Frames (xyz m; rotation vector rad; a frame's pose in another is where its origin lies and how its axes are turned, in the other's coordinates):
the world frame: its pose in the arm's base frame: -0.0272 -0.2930 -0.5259 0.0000 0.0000 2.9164
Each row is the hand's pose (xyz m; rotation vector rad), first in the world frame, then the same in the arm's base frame.
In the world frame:
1: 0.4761 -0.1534 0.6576 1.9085 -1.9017 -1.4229
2: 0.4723 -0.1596 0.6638 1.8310 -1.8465 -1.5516
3: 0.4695 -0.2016 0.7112 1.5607 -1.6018 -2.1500
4: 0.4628 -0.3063 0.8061 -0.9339 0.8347 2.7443
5: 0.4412 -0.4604 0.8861 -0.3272 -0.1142 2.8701
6: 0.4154 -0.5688 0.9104 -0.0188 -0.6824 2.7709
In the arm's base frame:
1: -0.4570 -0.0372 0.1317 1.6913 1.3526 -0.0132
2: -0.4519 -0.0320 0.1379 1.6167 1.2771 -0.0027
3: -0.4398 0.0083 0.1853 1.2731 0.9877 -0.1304
4: -0.4099 0.1089 0.2802 0.6408 0.5721 -0.3401
5: -0.3545 0.2543 0.3602 -0.0533 0.2347 -0.4754
6: -0.3051 0.3542 0.3845 -0.4787 0.0675 -0.5115

